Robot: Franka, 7 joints.
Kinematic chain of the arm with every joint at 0, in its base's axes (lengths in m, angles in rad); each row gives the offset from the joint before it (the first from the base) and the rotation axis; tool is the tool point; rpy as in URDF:
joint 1: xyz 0 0 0.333 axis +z
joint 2: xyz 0 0 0 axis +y
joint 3: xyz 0 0 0.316 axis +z
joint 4: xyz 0.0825 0 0 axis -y
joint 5: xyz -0.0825 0 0.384 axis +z
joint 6: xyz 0 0 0 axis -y
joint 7: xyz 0.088 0 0 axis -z
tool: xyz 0 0 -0.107 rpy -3.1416 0 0
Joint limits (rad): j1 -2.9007..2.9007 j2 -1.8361..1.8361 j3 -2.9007..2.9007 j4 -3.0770..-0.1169 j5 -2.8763..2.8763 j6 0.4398..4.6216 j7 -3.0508..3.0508
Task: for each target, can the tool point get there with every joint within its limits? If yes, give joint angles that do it. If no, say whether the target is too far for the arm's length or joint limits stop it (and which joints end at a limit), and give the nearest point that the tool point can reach.
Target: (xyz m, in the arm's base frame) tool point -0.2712 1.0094 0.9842
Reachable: no: too far | nearest point -0.1889 0.7032 0.7867 | short by 0.374 m
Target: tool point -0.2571 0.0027 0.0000
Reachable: yes | joints -1.8775 1.2851 -0.3697 -2.4783 1.8907 3.3932 1.6222
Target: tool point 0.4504 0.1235 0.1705
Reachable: yes | joints 2.3071 -0.8113 -1.9223 -2.3806 -1.7342 1.5934 0.5695
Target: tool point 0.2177 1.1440 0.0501
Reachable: no: too far | nearest point 0.1558 0.8190 0.1305 | short by 0.341 m
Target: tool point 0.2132 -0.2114 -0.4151
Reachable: no: joint limits stop it (at a limit: joint 2) | nearest point 0.2121 -0.2103 -0.3605 | short by 0.055 m
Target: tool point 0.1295 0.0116 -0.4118
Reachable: no: joint limits stop it (at a limit: joint 2) | nearest point 0.1475 0.0132 -0.3433 | short by 0.071 m
